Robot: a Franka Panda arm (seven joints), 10 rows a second.
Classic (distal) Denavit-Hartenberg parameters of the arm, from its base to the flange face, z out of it. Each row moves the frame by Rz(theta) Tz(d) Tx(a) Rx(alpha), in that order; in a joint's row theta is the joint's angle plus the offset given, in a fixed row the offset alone. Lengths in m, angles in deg.
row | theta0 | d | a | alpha
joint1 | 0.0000 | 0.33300 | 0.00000 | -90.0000
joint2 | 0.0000 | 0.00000 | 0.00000 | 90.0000
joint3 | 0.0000 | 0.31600 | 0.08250 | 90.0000
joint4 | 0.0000 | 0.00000 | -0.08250 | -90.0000
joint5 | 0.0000 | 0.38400 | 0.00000 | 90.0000
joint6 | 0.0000 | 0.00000 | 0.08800 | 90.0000
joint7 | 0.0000 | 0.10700 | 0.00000 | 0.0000
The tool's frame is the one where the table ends.
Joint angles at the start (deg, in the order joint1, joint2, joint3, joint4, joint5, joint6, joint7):
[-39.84, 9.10, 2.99, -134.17, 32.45, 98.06, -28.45]
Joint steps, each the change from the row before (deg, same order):
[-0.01, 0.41, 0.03, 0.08, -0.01, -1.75, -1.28]
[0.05, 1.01, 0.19, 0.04, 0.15, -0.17, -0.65]
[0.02, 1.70, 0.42, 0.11, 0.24, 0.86, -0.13]
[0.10, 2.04, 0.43, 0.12, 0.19, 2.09, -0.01]
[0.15, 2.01, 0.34, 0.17, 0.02, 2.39, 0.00]
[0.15, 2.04, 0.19, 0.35, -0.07, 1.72, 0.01]
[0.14, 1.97, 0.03, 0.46, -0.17, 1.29, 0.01]
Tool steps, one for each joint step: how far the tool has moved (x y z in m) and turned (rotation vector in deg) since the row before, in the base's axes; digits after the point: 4 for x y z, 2 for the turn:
[-0.0021, 0.0038, -0.0018, 1.90, -0.03, 1.36]
[-0.0001, 0.0029, -0.0069, 0.97, 0.22, 0.54]
[0.0013, 0.0028, -0.0120, 0.49, 0.63, 0.03]
[0.0022, 0.0015, -0.0152, -0.40, 0.49, -0.28]
[0.0021, 0.0006, -0.0151, -0.80, 0.38, -0.25]
[0.0012, 0.0005, -0.0142, -0.38, 0.58, -0.11]
[0.0004, -0.0002, -0.0132, -0.20, 0.67, -0.05]

